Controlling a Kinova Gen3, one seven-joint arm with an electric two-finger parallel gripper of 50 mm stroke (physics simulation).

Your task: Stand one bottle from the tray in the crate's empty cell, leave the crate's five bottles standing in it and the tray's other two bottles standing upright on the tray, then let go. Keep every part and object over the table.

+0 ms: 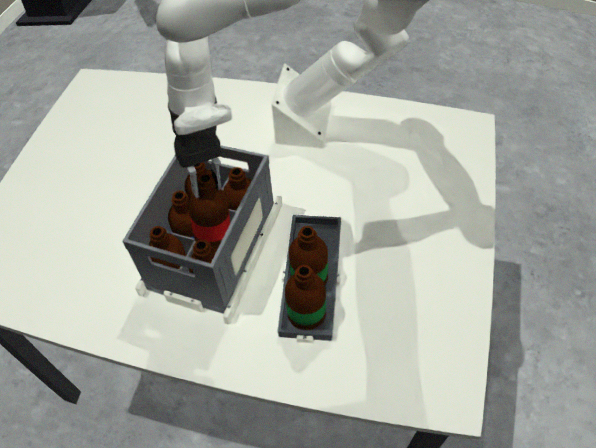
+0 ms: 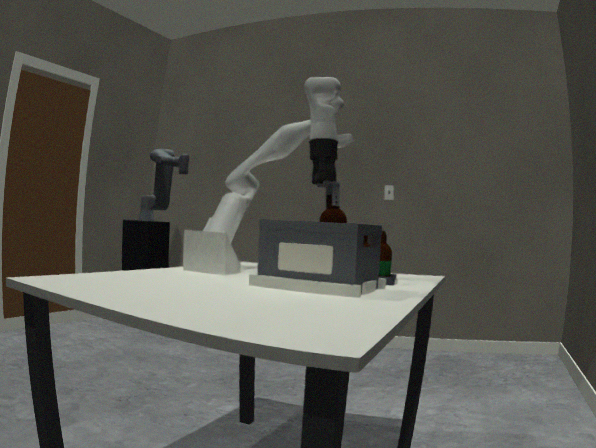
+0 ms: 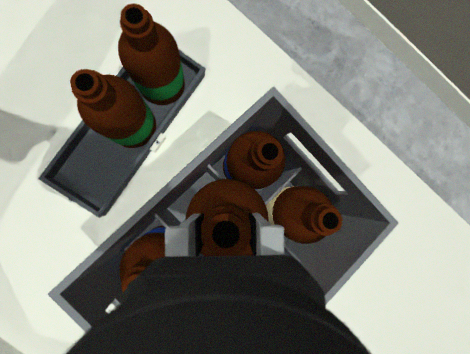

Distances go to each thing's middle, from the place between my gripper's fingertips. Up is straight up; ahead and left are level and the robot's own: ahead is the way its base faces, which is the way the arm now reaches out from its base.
Now: the red-banded bottle (image 1: 209, 213) 10 mm ahead of my hand and 50 mm below it.
